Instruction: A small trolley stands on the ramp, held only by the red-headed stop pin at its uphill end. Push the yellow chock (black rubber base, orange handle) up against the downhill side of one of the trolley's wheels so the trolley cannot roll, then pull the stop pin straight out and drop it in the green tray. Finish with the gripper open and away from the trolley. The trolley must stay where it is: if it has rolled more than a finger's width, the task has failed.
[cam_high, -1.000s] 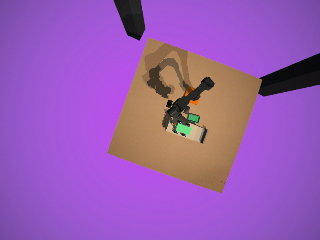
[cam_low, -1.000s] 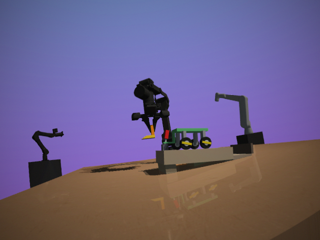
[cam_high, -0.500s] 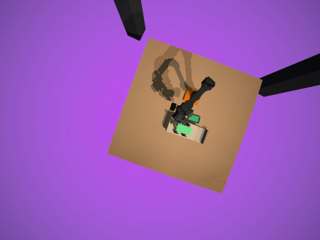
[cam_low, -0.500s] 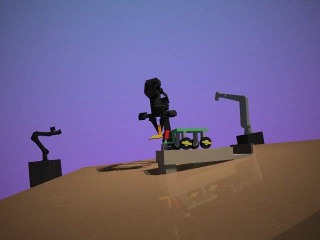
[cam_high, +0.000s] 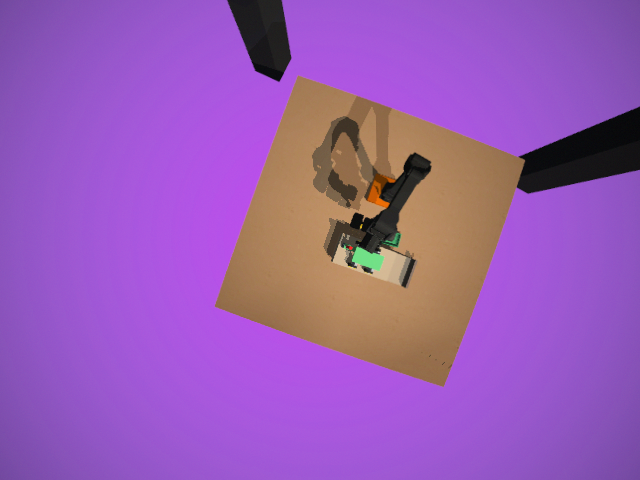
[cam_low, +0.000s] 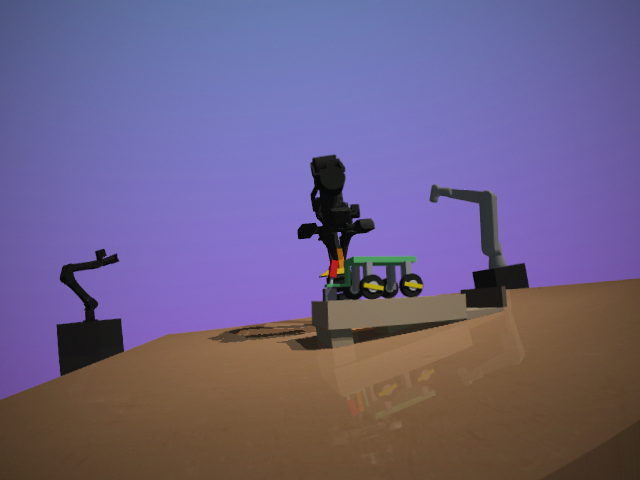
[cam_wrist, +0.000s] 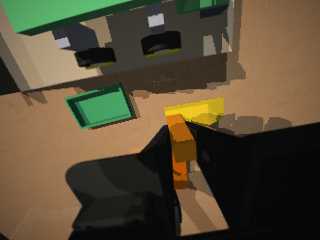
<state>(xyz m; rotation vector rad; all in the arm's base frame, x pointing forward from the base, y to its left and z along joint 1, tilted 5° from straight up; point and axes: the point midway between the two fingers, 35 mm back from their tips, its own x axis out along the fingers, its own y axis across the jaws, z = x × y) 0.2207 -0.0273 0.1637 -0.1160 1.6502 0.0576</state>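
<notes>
My gripper tip is 120 mm short of the red-headed stop pin, 50 mm to the left of it and 40 mm above it. Round my gripper tip: trolley: 130 mm ahead, 60 mm below, 50 mm to the left; dark end block: 310 mm to the left, 140 mm below, 100 mm ahead; yellow chock: 20 mm to the right, 10 mm below.
</notes>
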